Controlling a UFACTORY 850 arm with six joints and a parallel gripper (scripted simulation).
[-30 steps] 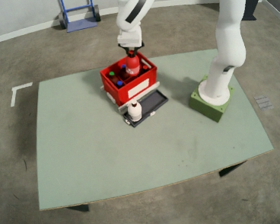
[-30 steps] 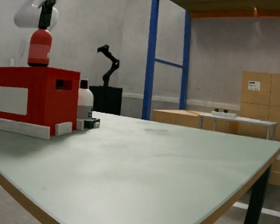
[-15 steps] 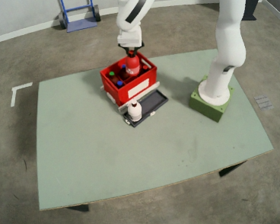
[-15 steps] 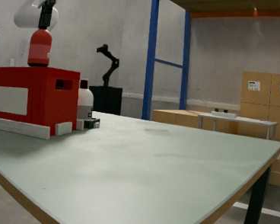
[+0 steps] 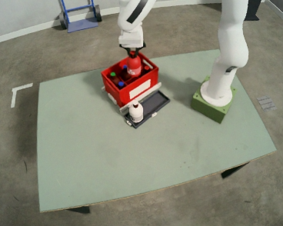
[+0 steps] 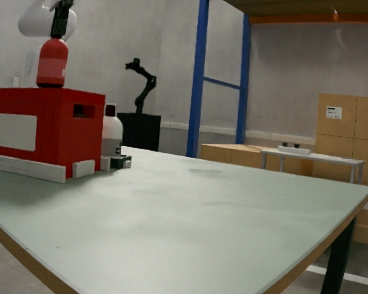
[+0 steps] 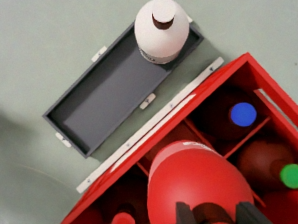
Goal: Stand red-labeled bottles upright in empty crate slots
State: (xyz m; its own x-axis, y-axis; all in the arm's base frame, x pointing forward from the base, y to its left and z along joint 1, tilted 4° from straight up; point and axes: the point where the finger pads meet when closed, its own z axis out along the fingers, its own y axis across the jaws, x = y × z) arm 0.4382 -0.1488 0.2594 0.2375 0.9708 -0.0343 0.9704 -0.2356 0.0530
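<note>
My hand is 7 cm above the red-capped bottle. The rest, counted from my hand: white bottle: 25 cm below, 18 cm to the left, 2 cm ahead; then red crate: 25 cm below, 4 cm to the right, 2 cm ahead; then dark grey tray: 32 cm below, 13 cm to the left, 5 cm behind.
</note>
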